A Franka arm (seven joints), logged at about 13 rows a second.
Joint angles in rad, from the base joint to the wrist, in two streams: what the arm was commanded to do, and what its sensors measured. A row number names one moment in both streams.
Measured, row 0:
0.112 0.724 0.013 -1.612 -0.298 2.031 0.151
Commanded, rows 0 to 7:
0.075 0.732 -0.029 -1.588 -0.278 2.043 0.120
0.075 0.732 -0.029 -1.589 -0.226 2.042 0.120
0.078 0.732 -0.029 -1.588 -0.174 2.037 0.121
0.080 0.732 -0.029 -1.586 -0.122 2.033 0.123
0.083 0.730 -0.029 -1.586 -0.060 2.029 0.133
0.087 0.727 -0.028 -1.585 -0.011 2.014 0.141
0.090 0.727 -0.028 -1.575 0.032 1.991 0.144
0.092 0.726 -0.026 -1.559 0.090 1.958 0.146
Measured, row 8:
0.090 0.726 -0.029 -1.592 0.009 2.015 0.145
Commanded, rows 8 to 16:
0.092 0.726 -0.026 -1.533 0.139 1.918 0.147
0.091 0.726 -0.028 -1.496 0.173 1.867 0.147
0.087 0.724 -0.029 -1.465 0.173 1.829 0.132
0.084 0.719 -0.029 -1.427 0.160 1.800 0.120
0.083 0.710 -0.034 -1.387 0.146 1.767 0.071
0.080 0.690 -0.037 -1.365 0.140 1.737 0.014
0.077 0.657 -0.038 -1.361 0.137 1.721 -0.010
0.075 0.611 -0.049 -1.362 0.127 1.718 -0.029
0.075 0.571 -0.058 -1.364 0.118 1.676 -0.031
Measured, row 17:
0.083 0.657 -0.049 -1.351 0.137 1.737 0.005
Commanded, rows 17 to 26:
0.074 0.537 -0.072 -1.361 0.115 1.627 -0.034
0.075 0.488 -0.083 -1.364 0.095 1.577 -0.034
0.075 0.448 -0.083 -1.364 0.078 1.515 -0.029
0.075 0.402 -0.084 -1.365 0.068 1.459 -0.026
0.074 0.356 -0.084 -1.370 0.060 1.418 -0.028
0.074 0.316 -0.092 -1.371 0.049 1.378 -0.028
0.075 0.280 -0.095 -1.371 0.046 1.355 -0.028
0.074 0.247 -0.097 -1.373 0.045 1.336 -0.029
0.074 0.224 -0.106 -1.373 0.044 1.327 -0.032
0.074 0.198 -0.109 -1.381 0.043 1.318 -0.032
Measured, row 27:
0.076 0.255 -0.104 -1.341 0.057 1.330 -0.017
